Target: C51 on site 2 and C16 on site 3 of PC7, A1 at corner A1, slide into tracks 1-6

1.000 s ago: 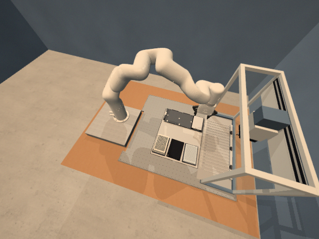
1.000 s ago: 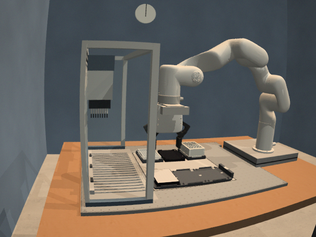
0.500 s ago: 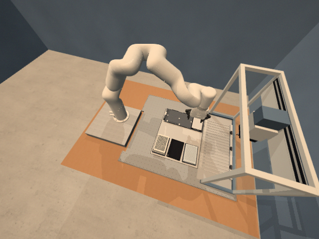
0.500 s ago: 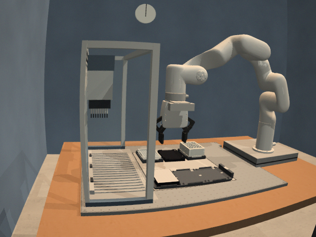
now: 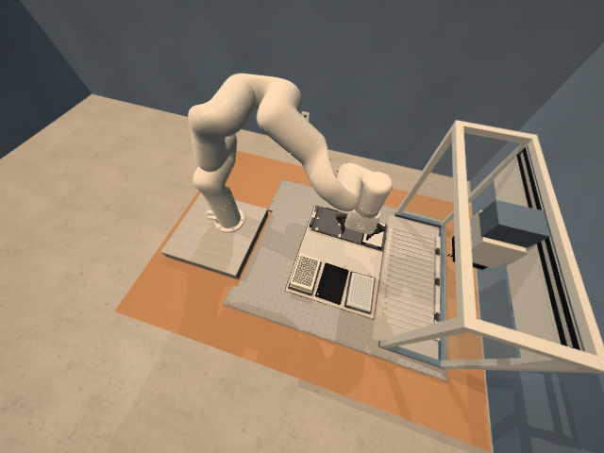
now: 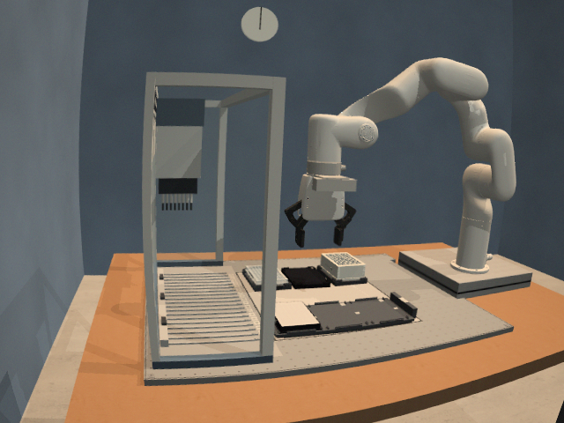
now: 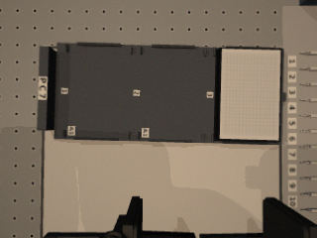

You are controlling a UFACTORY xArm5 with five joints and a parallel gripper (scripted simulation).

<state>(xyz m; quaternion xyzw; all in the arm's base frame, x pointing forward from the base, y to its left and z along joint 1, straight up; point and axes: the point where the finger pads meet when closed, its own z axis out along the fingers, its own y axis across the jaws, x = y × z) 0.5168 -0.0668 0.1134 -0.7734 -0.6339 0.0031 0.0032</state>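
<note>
Now: hand 170 mm past the plate nest S1, 150 mm above it and 130 mm to the left of it. Round my hand: 96-well plate C15: 170 mm to the right, 130 mm below, 50 mm ahead; dark carrier PC7: 140 mm below, 110 mm to the left; plate nest S2: 150 mm to the right, 150 mm below, 60 mm behind.
</note>
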